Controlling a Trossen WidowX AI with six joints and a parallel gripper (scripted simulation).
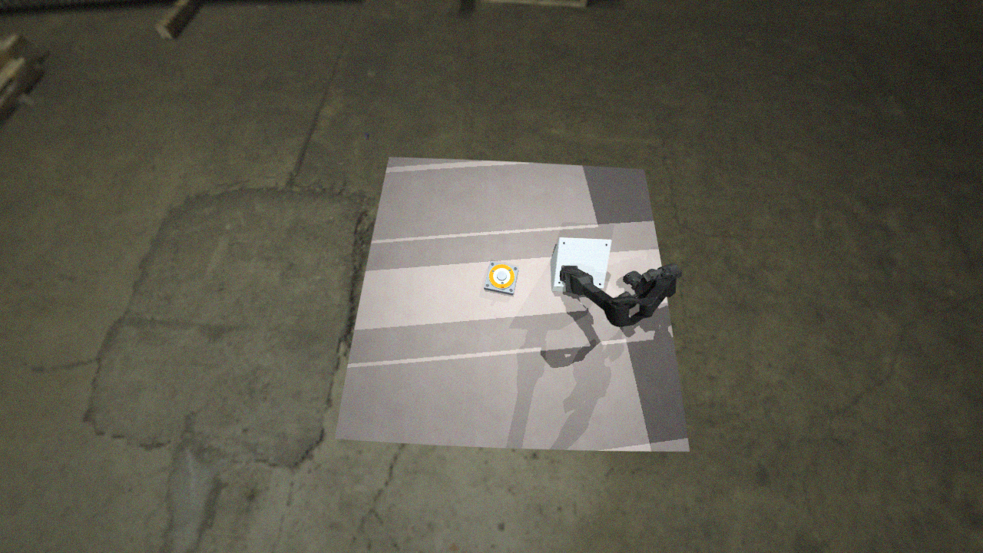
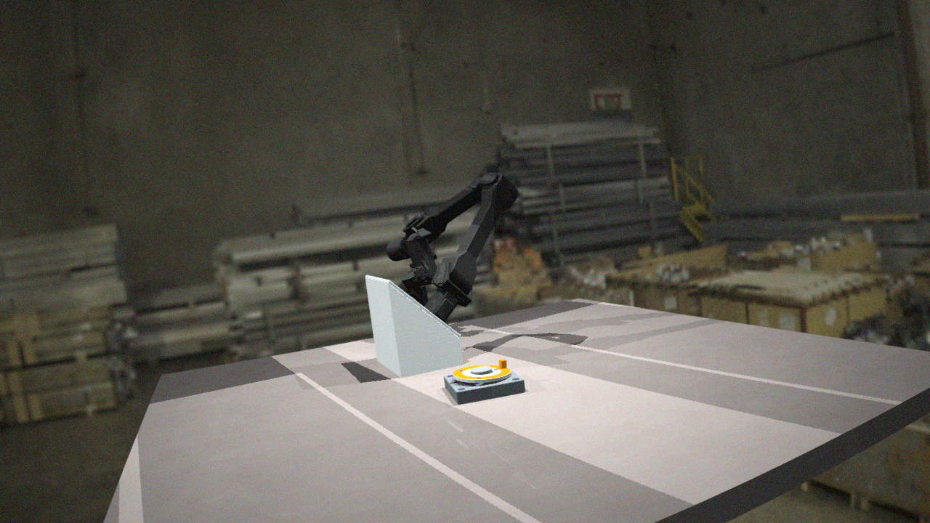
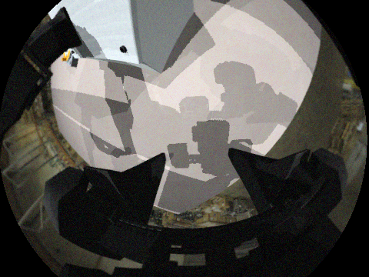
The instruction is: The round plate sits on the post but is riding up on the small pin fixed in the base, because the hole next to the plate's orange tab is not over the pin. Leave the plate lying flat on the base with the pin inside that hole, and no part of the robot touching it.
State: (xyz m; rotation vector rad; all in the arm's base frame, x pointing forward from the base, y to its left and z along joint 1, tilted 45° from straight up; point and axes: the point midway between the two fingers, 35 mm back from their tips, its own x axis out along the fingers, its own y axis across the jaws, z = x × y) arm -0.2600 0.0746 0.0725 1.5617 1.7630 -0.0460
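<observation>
Now: gripper tip 520 mm short of the round plate, 100 mm to the left of it and 40 mm above it. Round my gripper tip: square grey base: 520 mm ahead, 120 mm to the right, 50 mm below.
</observation>
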